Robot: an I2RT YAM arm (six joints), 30 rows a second.
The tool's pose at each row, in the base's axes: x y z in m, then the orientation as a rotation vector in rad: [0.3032, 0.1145, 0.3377, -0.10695, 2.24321, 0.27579]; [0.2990, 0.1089, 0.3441, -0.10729, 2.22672, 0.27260]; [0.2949, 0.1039, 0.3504, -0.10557, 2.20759, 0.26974]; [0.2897, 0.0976, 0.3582, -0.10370, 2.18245, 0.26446]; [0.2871, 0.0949, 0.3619, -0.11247, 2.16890, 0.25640]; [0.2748, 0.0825, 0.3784, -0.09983, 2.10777, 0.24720]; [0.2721, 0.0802, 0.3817, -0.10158, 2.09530, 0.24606]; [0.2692, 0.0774, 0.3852, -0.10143, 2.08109, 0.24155]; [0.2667, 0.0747, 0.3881, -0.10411, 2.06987, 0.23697]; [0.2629, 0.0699, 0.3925, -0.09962, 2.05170, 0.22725]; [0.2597, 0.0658, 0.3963, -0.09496, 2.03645, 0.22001]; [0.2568, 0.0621, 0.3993, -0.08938, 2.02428, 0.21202]
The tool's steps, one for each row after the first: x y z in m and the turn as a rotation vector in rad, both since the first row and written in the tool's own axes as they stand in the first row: [-0.0024, -0.0037, -0.0084, 0.00124, -0.01641, -0.00324]; [-0.0047, -0.0068, -0.0165, 0.00280, -0.03566, -0.00520]; [-0.0076, -0.0108, -0.0267, 0.00584, -0.06097, -0.00858]; [-0.0088, -0.0124, -0.0316, 0.00791, -0.07365, -0.01935]; [-0.0140, -0.0197, -0.0539, 0.01555, -0.13602, -0.02046]; [-0.0149, -0.0209, -0.0585, 0.01505, -0.14818, -0.02358]; [-0.0158, -0.0226, -0.0635, 0.01762, -0.16243, -0.02674]; [-0.0165, -0.0243, -0.0678, 0.01943, -0.17338, -0.03167]; [-0.0176, -0.0276, -0.0745, 0.02725, -0.19226, -0.03397]; [-0.0185, -0.0304, -0.0802, 0.03348, -0.20816, -0.03489]; [-0.0191, -0.0331, -0.0851, 0.04081, -0.22114, -0.03504]
